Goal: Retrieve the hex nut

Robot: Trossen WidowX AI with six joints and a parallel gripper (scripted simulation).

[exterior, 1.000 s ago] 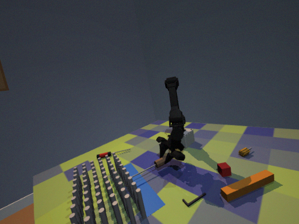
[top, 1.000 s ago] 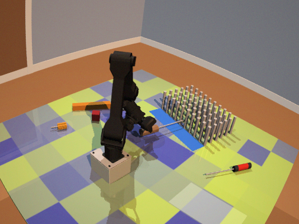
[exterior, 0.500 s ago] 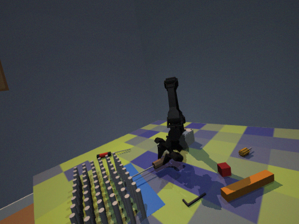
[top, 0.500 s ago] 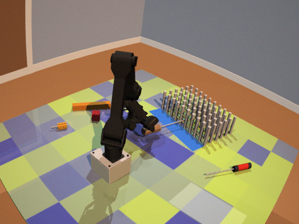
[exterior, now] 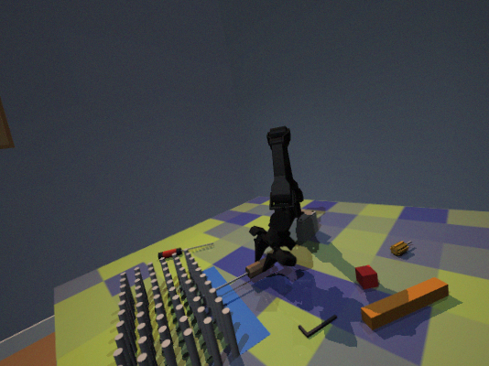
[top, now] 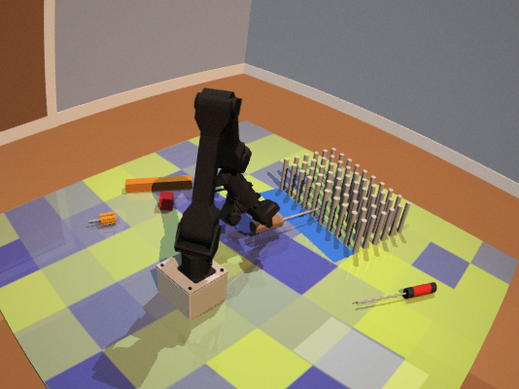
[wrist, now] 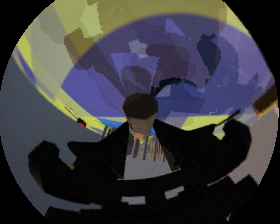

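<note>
My gripper tip is 14 cm short of the blue taped strip, 4 cm above it and 3 cm to the left of it. Round my gripper tip: wooden-handled tool: 10 cm ahead, 3 cm to the right, 1 cm below; red cube: 28 cm to the left, 13 cm behind, 2 cm below; black hex key: 23 cm to the left, 8 cm ahead, 3 cm below.
</note>
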